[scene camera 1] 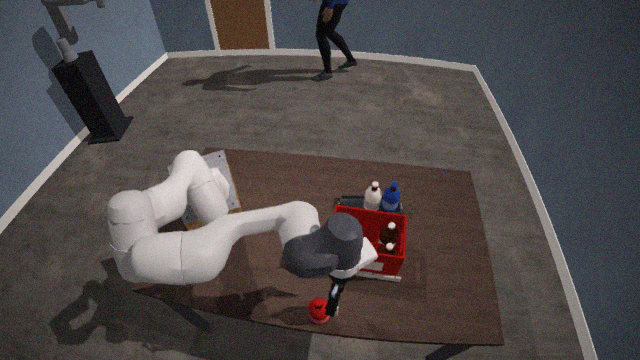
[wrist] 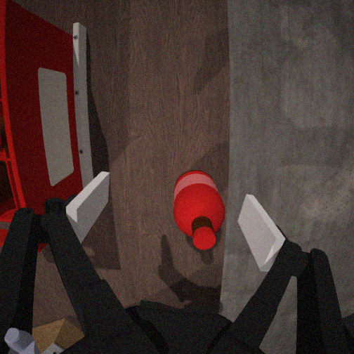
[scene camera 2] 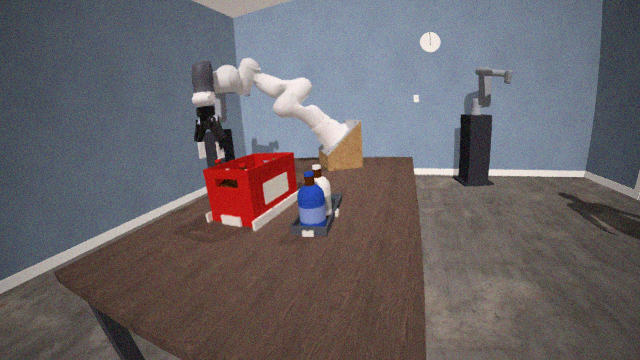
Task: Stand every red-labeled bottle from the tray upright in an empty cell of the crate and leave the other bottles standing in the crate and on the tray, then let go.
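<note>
A red bottle (scene camera 1: pixel 318 311) (wrist: pixel 199 202) appears to stand upright on the table, near its edge and outside the crate. My gripper (scene camera 1: pixel 334 305) (scene camera 2: pixel 210 150) (wrist: pixel 176 198) is open and empty above the table. In the wrist view the bottle shows between the spread fingers, nearer the right one. The red crate (scene camera 1: pixel 392 265) (scene camera 2: pixel 230 200) (wrist: pixel 27 75) holds bottles with white caps (scene camera 1: pixel 391 226); the arm hides part of it. A red cap (scene camera 2: pixel 243 165) shows at its rim. A white bottle (scene camera 1: pixel 372 197) (scene camera 2: pixel 324 192) and a blue bottle (scene camera 1: pixel 390 199) (scene camera 2: pixel 312 202) stand on the dark tray (scene camera 1: pixel 352 201) (scene camera 2: pixel 297 230).
The table edge (wrist: pixel 229 100) runs close beside the red bottle, with the floor beyond. A white strip (wrist: pixel 80 115) lies along the crate's base on the bottle's side. The tray is on the crate's opposite side. A person (scene camera 1: pixel 330 35) is on the floor beyond the table.
</note>
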